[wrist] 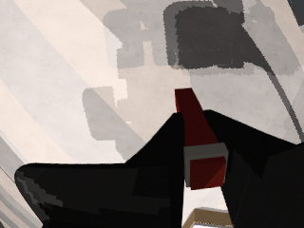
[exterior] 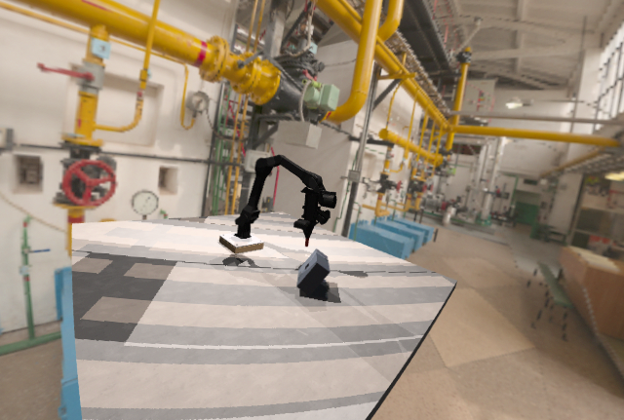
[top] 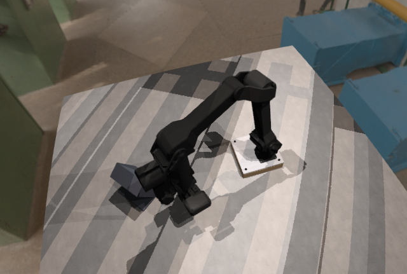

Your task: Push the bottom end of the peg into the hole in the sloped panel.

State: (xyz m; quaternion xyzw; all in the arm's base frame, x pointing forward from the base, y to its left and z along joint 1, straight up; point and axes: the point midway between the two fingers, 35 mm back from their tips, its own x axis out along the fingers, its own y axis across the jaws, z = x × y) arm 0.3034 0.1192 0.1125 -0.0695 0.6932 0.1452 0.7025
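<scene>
The panel lies 16 cm ahead of my gripper tip, 14 cm to the right of it and 5 cm below it. Also, from my gripper tip: red peg: 2 cm above.
</scene>
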